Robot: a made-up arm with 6 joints. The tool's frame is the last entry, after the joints.
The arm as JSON. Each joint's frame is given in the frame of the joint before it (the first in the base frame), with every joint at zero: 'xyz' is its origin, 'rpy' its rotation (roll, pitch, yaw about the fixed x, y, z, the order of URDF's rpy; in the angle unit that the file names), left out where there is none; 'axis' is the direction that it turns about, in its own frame. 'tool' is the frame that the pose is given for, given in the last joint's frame.
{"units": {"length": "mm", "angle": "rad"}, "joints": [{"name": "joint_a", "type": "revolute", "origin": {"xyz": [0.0, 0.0, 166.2]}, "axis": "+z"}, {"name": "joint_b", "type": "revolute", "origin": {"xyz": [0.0, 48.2, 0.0], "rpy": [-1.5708, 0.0, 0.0]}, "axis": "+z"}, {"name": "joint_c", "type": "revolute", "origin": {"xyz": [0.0, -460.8, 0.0]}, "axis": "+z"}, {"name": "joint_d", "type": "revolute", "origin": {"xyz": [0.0, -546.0, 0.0], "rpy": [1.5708, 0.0, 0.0]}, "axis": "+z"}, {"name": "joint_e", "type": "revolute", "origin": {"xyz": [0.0, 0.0, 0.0], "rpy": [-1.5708, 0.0, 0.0]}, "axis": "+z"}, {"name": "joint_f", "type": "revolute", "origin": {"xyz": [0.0, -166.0, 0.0], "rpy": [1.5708, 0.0, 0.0]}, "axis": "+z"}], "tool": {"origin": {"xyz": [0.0, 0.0, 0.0]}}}
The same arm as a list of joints. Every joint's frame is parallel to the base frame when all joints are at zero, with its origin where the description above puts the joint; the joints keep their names.
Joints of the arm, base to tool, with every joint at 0 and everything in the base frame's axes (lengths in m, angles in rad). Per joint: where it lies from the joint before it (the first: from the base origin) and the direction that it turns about. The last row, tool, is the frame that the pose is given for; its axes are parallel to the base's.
joint_a: axis +z offset 0.0000 0.0000 0.1662
joint_b: axis +y offset 0.0000 0.0482 0.0000
joint_c: axis +y offset 0.0000 0.0000 0.4608
joint_d: axis +z offset 0.0000 0.0000 0.5460
joint_e: axis +y offset 0.0000 0.0000 0.0000
joint_f: axis +z offset 0.0000 0.0000 0.1660
tool: offset 0.0000 0.0000 0.0000

